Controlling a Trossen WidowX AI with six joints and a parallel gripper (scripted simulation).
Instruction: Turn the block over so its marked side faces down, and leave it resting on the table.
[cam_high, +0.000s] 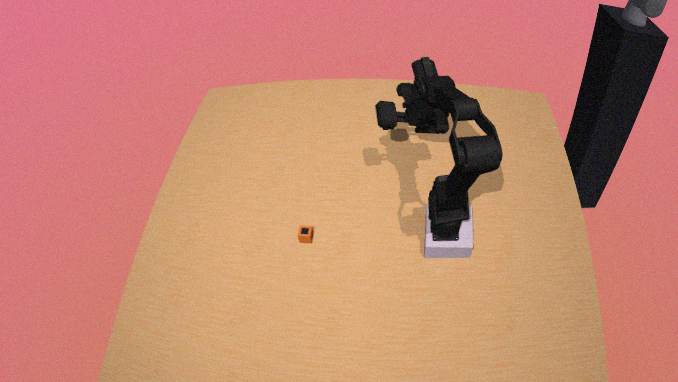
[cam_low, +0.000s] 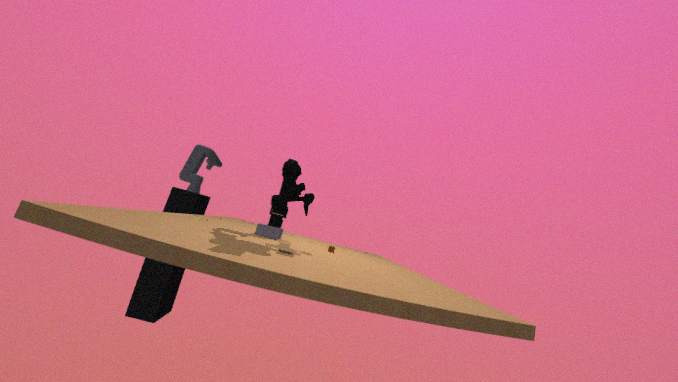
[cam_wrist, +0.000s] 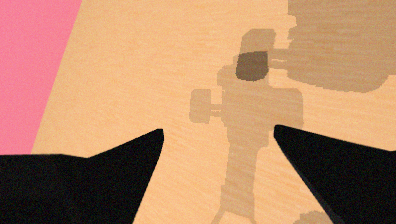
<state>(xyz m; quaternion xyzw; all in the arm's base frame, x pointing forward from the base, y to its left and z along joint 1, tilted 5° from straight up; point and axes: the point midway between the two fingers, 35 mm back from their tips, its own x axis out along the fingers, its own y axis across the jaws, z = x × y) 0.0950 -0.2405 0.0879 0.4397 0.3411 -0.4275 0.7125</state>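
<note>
The orange block lies 23 cm to the left of my gripper tip, 23 cm ahead of it and 11 cm below it.
</note>
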